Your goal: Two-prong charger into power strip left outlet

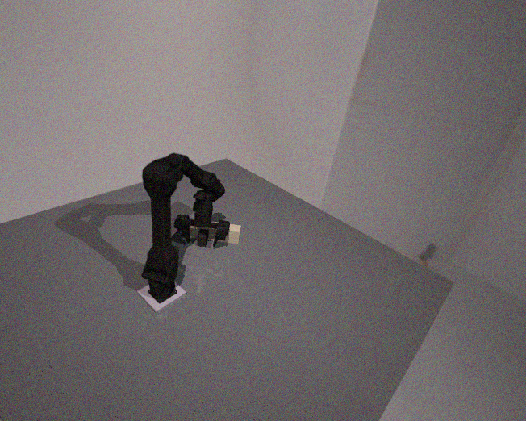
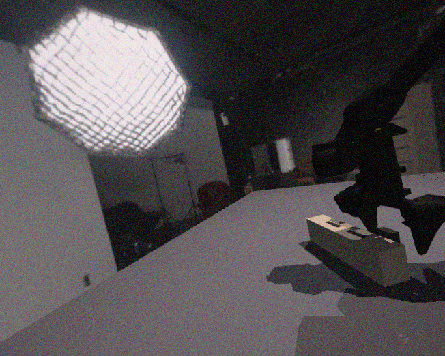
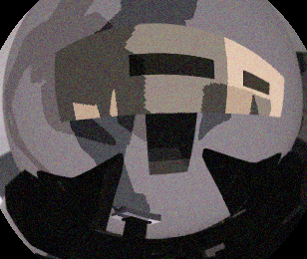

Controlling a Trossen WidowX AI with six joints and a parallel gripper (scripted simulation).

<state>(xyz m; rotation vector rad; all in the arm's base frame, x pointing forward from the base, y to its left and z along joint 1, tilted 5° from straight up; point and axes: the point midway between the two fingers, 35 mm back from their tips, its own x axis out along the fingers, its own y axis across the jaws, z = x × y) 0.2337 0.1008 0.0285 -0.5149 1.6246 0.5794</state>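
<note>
The two-prong charger lies 3 cm ahead of my gripper tip, 3 cm to the left of it and 1 cm above it.
</note>
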